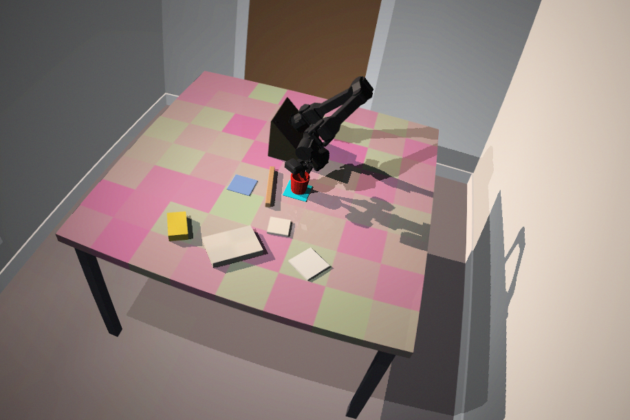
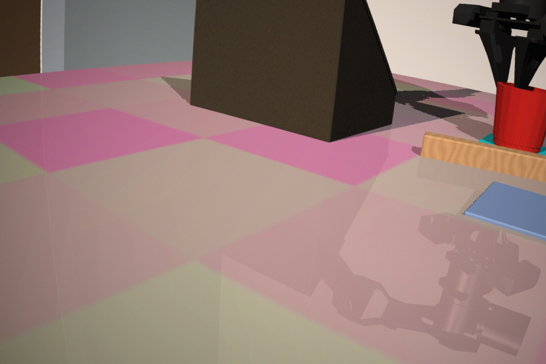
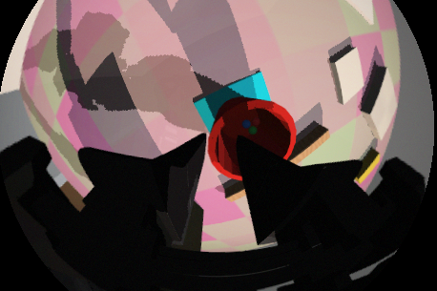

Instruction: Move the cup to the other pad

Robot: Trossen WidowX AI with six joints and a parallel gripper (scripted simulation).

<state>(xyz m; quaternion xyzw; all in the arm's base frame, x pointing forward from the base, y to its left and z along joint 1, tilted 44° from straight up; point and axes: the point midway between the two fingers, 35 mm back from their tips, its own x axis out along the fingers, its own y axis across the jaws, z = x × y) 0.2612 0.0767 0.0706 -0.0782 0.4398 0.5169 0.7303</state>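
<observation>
The red cup is 2 cm to the right of my gripper tip, 2 cm below it and 2 cm ahead of it. Round my gripper tip: cyan pad (7 cm below, 2 cm to the right, 2 cm ahead); wooden bar (12 cm to the right, 6 cm below, 4 cm ahead); yellow block (38 cm to the right, 36 cm ahead, 5 cm below).
</observation>
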